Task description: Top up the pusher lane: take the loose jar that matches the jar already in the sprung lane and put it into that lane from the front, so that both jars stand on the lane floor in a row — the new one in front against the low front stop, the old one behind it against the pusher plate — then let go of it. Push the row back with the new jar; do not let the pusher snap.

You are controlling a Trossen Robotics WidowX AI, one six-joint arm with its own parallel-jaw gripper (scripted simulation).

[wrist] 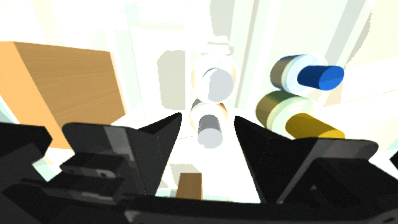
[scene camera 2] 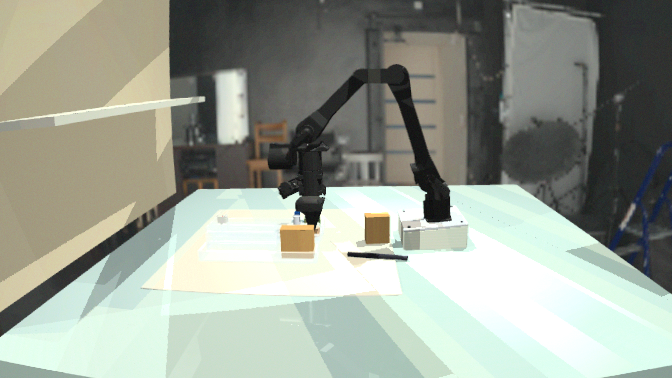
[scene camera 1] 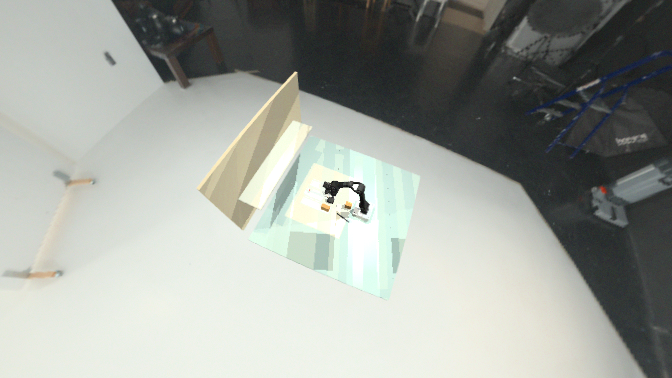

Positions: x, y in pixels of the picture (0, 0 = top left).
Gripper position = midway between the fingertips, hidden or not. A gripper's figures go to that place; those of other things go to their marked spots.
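Distance of my gripper (scene camera 2: 313, 229): 121 cm from the lens. A clear lane (scene camera 2: 252, 231) is 117 cm from the lens; a block (scene camera 2: 377, 225), 116 cm from the lens; a block (scene camera 2: 294, 238), 107 cm from the lens.
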